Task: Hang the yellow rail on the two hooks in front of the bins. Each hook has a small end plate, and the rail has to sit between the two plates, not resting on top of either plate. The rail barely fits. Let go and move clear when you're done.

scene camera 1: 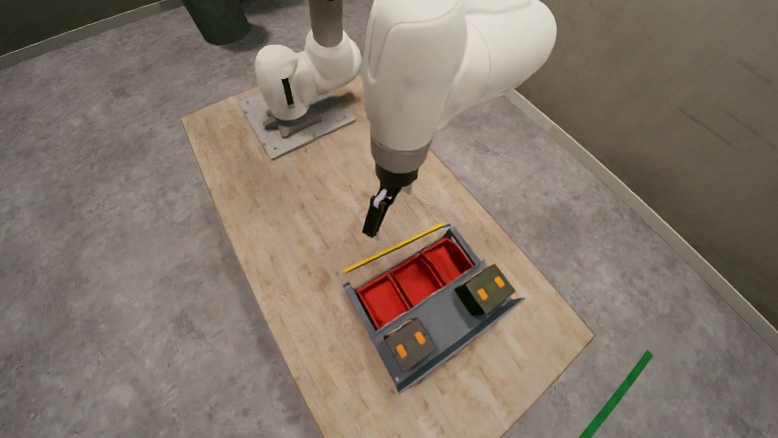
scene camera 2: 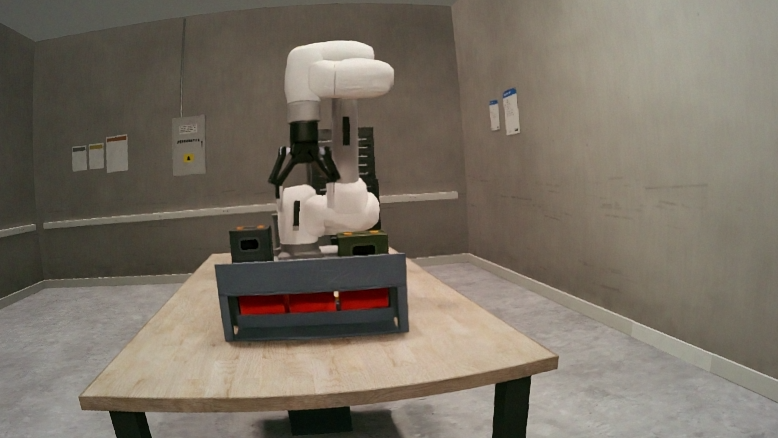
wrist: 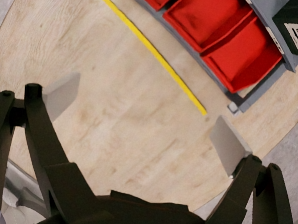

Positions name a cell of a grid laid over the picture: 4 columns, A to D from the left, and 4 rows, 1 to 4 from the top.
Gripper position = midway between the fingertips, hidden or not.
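Note:
My gripper (scene camera 2: B2), visible; also in scene camera 1 (scene camera 1: C2), wrist view (wrist: B2).

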